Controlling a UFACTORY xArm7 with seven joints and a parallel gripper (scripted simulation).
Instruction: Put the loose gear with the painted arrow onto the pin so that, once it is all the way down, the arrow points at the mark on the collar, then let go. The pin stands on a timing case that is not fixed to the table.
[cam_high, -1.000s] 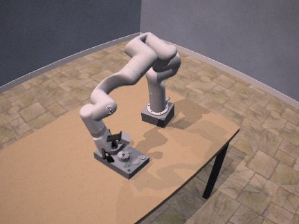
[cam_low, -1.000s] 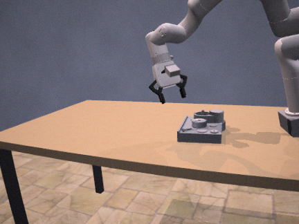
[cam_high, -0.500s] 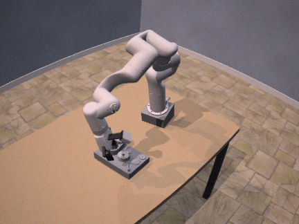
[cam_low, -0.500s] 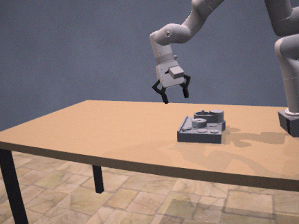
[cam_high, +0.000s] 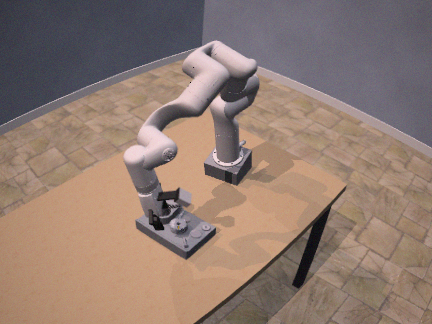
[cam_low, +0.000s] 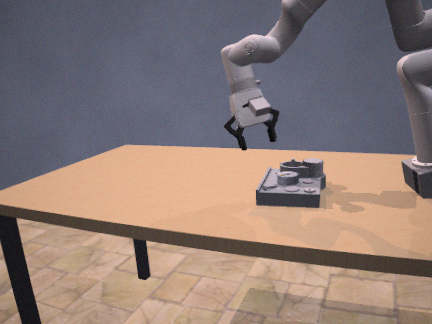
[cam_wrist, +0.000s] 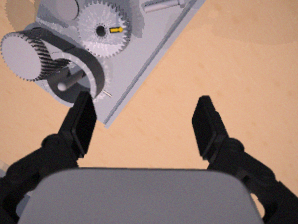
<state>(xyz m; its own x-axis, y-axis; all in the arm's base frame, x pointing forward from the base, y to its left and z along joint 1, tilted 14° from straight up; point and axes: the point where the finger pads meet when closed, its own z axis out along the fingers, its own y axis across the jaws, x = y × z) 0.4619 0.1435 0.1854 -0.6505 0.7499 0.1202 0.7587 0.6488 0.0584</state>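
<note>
My gripper is now 100 mm above the grey gear, 80 mm past it and 10 mm to the left of it. Also, from my hand: flat disc: 110 mm below, 110 mm behind, 50 mm to the left; then grey pin: 110 mm below, 70 mm to the left, 50 mm behind.
</note>
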